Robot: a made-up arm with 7 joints.
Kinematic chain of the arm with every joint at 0, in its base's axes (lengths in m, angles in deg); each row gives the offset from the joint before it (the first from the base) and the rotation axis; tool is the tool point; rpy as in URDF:
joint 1: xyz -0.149 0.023 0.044 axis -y
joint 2: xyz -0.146 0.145 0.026 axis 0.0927 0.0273 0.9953
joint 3: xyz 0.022 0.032 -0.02 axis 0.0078 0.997 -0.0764
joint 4: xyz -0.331 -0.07 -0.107 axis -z
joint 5: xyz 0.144 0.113 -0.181 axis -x
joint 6: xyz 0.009 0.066 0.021 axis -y
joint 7: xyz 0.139 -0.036 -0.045 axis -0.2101 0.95 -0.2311
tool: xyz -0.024 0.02 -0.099 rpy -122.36 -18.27 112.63
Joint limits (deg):
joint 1: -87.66..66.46
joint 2: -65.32..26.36
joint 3: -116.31..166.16
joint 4: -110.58..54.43
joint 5: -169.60..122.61
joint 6: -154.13..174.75
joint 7: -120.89..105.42
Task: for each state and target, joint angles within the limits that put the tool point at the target. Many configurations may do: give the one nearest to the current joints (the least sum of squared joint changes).
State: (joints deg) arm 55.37 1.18 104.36 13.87 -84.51 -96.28 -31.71
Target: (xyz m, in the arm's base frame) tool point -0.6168 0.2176 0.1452
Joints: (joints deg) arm 34.50 26.36 100.84 28.38 -94.73 -120.47 -13.24
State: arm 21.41 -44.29 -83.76 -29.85 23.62 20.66 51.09
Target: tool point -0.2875 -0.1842 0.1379
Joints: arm 47.71 -65.32 -115.79 31.41 36.05 21.48 30.97
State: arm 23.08 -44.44 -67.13 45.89 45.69 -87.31 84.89
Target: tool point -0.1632 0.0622 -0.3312
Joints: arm 12.40 -45.39 -36.73 43.64 50.23 -86.29 77.09
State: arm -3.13 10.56 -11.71 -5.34 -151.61 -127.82 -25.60
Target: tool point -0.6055 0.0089 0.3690
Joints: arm -41.64 26.15 21.81 -12.40 -150.74 -126.41 -30.91
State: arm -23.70 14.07 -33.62 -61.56 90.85 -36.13 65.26
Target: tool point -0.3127 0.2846 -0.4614
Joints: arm 2.79 13.03 -42.71 -75.38 79.78 -34.67 75.26
